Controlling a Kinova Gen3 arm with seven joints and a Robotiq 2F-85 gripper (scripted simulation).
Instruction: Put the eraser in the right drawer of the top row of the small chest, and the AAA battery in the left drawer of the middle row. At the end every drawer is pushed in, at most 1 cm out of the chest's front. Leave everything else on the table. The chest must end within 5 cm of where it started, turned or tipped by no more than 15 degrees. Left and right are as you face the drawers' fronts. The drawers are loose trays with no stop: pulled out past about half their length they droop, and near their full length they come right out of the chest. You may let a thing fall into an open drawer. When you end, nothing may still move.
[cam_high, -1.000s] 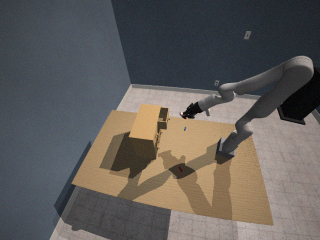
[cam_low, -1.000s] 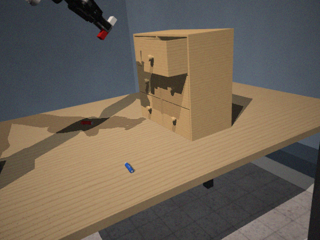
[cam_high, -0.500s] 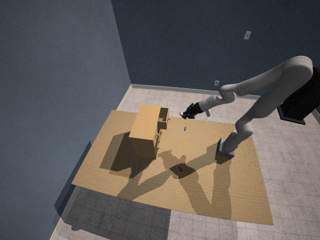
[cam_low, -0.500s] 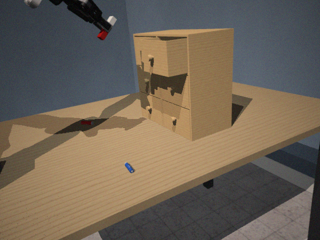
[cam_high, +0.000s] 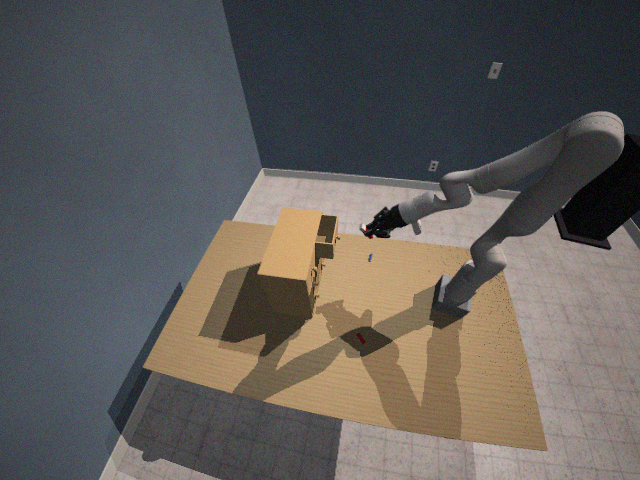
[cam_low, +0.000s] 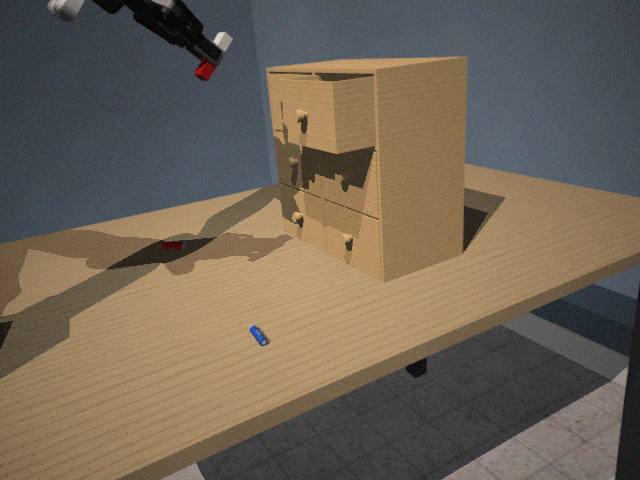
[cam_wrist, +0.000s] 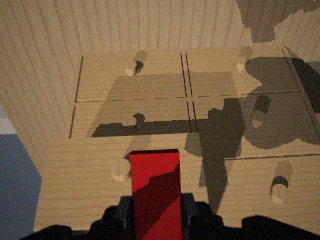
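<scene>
Right now the white eraser is 1 cm ahead of my hand. Also, from my hand: AAA battery 35 cm below, 14 cm to the right, 1 cm behind; dark red battery 35 cm below, 26 cm to the left, 6 cm behind.
</scene>
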